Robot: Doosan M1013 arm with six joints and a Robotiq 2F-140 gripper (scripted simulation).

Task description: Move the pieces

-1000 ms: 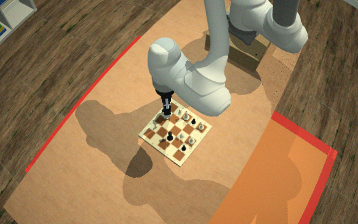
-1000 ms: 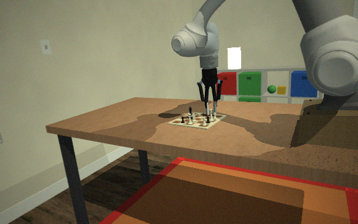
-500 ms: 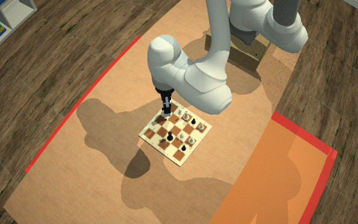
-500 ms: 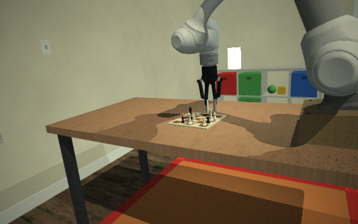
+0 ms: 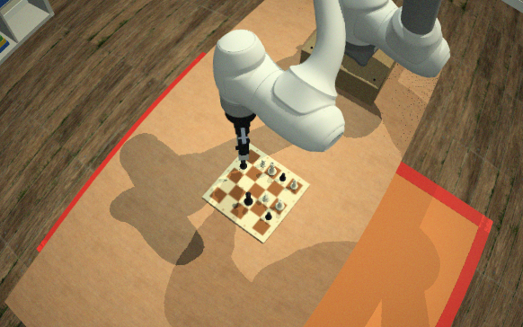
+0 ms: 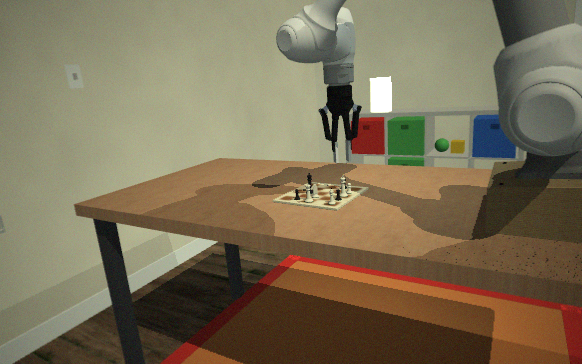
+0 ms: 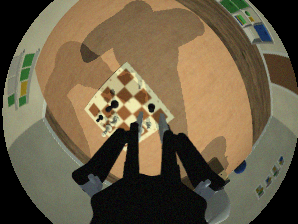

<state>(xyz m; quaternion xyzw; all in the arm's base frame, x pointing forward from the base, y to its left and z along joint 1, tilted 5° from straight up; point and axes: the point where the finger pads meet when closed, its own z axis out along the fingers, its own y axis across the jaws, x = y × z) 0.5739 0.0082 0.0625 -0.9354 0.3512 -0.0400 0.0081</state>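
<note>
Now: hand 9 cm above the white chess piece, 7 cm to the right of it and 4 cm past it. The rest, counted from my hand: small chessboard (12 cm below, 8 cm to the left, 3 cm ahead).
</note>
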